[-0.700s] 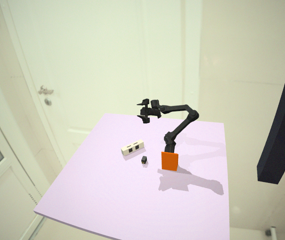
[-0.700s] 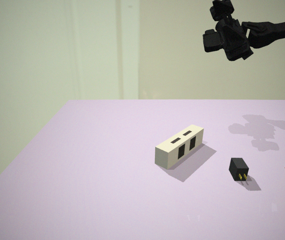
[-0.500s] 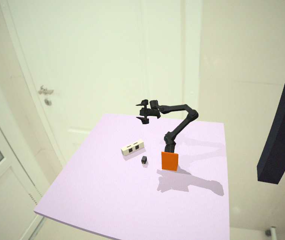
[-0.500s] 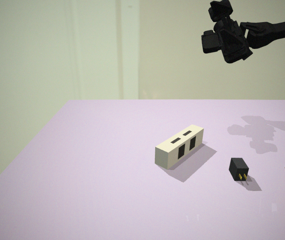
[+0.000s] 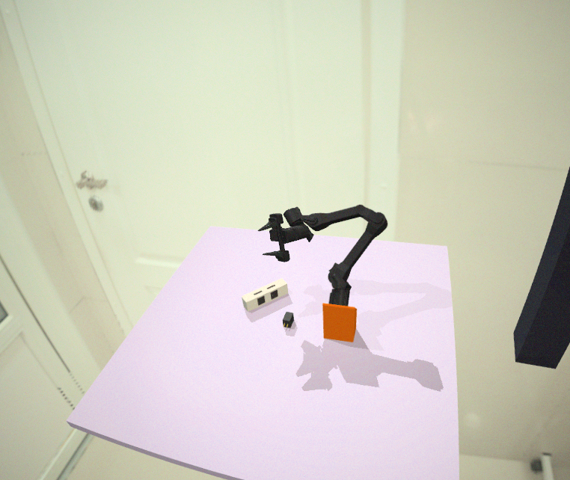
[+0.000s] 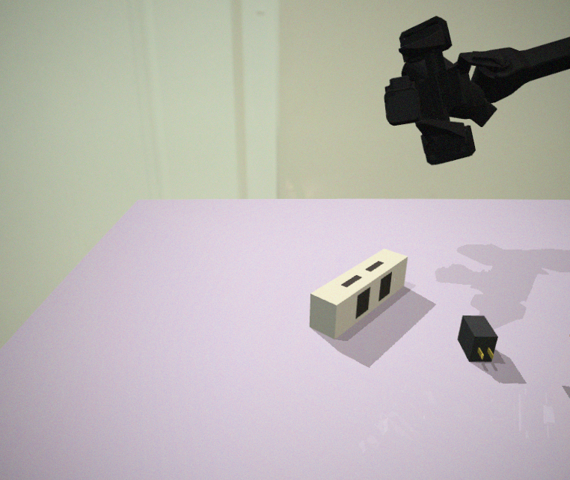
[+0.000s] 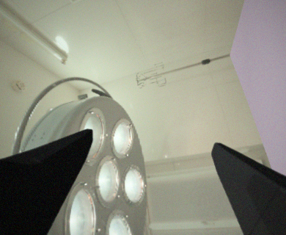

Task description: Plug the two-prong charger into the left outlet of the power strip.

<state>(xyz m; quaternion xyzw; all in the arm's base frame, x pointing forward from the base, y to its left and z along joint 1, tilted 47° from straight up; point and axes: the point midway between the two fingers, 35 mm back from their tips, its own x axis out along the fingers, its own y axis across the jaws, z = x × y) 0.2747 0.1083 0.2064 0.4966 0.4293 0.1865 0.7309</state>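
Now: gripper tip 31 cm above the two-prong charger, 11 cm past it and 8 cm to the right of it.
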